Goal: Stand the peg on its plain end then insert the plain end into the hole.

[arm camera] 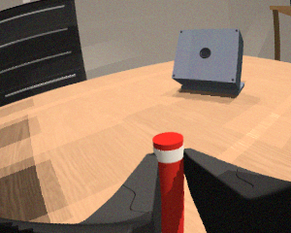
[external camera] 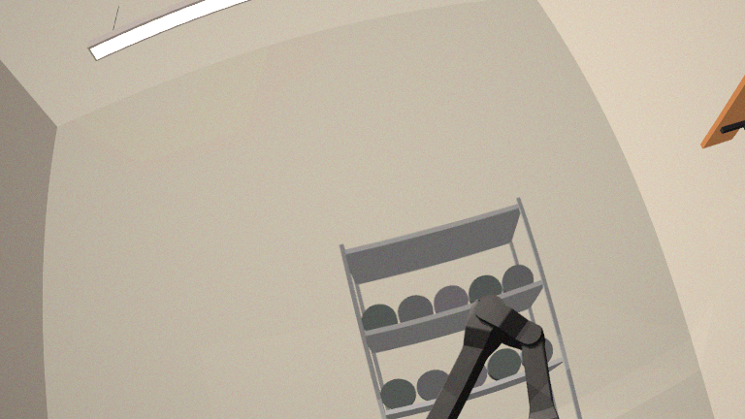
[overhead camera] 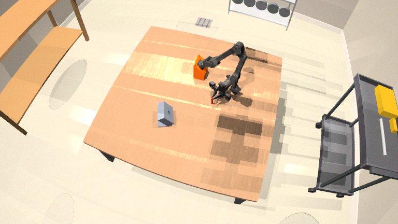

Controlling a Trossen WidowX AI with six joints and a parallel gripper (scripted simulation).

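My gripper tip is 10 mm above the red peg. Also, from my gripper tip: grey sloped panel: 240 mm to the right, 240 mm ahead.
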